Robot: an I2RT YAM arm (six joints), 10 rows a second.
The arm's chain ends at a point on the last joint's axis. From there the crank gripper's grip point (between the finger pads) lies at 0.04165 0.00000 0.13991 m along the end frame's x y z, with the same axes.
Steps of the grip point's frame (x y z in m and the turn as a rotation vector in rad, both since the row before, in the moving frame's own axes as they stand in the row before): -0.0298 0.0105 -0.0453 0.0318 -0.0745 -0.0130; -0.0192 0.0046 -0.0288 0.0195 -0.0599 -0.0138; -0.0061 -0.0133 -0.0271 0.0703 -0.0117 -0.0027; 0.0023 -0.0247 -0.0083 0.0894 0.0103 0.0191; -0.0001 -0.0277 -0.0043 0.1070 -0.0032 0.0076; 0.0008 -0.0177 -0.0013 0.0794 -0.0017 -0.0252
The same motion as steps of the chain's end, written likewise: -0.0192 0.0155 -0.0479 0.0318 -0.0745 -0.0130; -0.0107 0.0079 -0.0310 0.0195 -0.0599 -0.0138; -0.0044 -0.0033 -0.0272 0.0703 -0.0117 -0.0027; 0.0008 -0.0130 -0.0073 0.0894 0.0103 0.0191; 0.0003 -0.0131 -0.0036 0.1070 -0.0032 0.0076; 0.0012 -0.0056 -0.0009 0.0794 -0.0017 -0.0252
